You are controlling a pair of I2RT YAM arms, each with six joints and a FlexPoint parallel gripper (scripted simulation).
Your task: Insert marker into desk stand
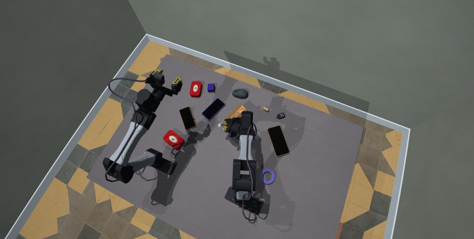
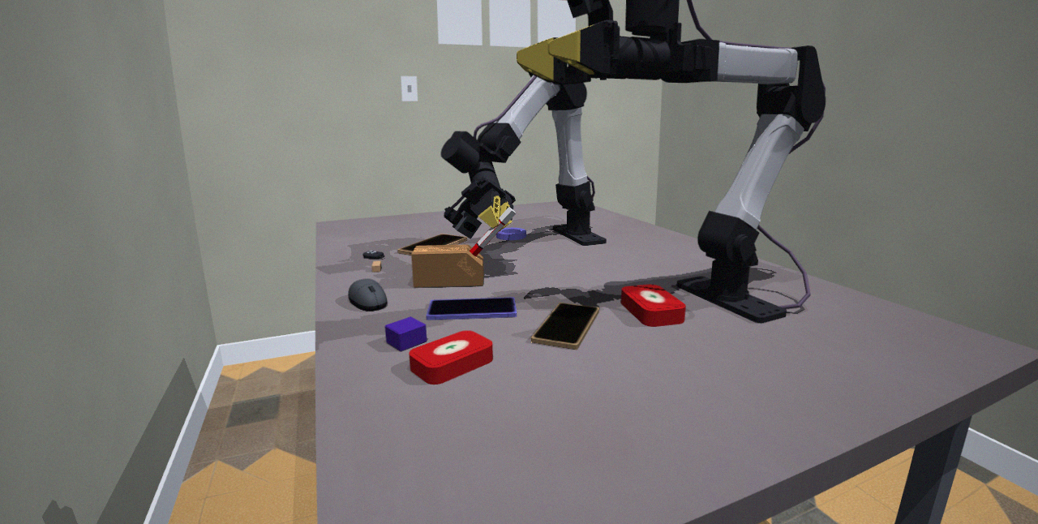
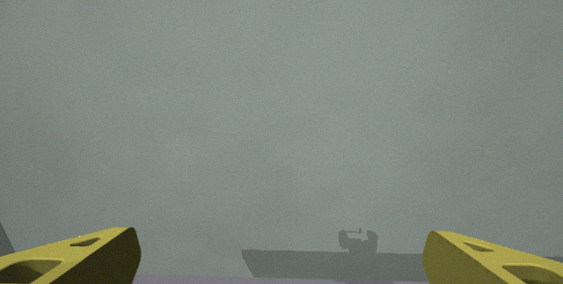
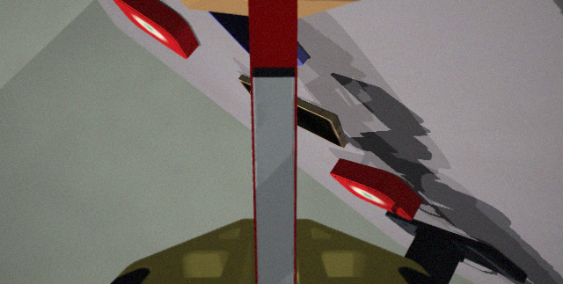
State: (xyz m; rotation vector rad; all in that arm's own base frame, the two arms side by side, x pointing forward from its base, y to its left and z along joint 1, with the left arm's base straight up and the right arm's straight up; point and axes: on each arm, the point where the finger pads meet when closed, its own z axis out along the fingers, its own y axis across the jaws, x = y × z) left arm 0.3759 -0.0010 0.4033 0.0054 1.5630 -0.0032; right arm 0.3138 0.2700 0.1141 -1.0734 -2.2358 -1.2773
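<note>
Right now my right hand is 9 cm short of the brown desk stand, 8 cm above it and 3 cm to the left of it. Round my right hand: marker 1 cm below, 1 cm ahead; mouse 25 cm ahead, 10 cm below, 2 cm to the left; phone 31 cm to the right, 11 cm below, 5 cm ahead.
</note>
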